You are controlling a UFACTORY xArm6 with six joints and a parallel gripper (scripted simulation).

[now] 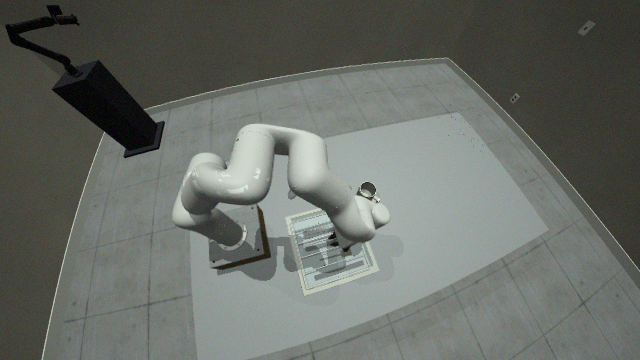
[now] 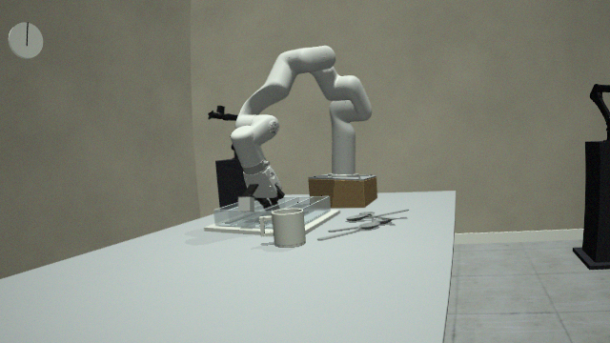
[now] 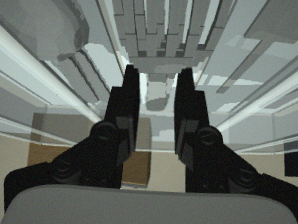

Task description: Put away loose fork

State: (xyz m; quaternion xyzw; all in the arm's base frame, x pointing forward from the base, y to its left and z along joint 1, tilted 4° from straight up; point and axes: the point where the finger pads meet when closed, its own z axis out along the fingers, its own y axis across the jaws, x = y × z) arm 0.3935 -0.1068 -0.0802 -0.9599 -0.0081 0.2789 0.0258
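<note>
Right now my hand is 2 cm past the clear cutlery tray. Also, from my hand: white mug: 21 cm ahead, 17 cm to the left, 2 cm below.
</note>
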